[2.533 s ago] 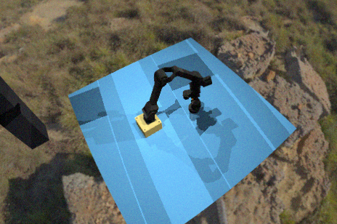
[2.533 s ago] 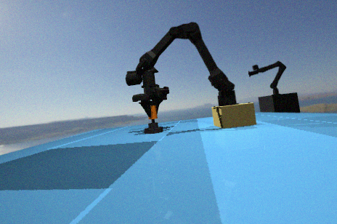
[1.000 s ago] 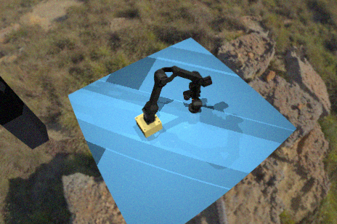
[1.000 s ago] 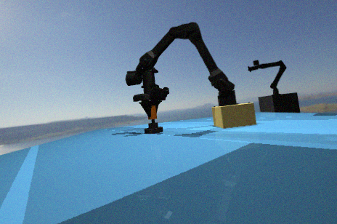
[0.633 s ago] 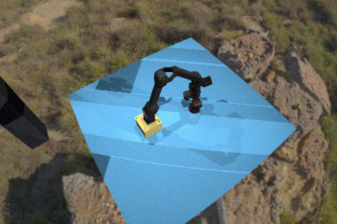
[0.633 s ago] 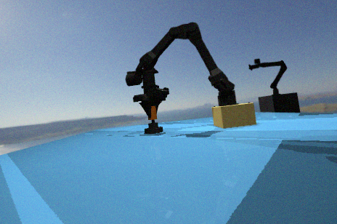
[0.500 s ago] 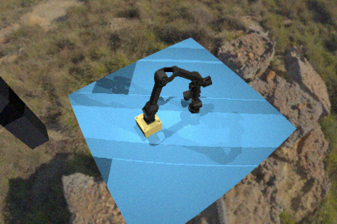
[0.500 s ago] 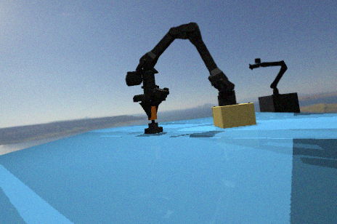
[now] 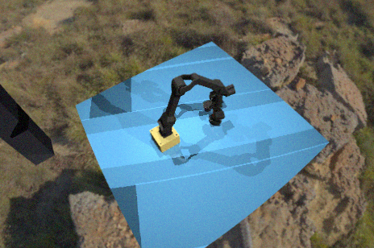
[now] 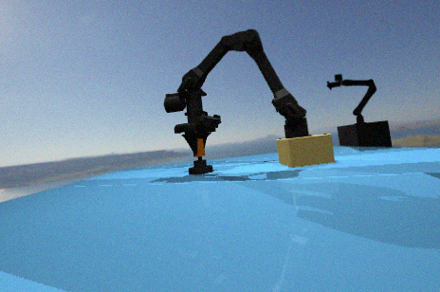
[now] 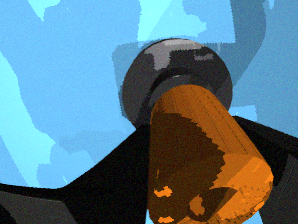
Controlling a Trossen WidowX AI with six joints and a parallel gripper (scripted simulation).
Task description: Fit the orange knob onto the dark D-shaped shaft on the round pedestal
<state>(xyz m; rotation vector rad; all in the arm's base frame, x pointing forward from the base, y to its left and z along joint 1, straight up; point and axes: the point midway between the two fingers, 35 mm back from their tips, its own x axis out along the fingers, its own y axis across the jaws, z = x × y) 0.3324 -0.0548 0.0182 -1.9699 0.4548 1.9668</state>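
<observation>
My gripper tip is now 40 mm above the pedestal. Also, from my gripper tip: orange knob 20 mm above.
</observation>
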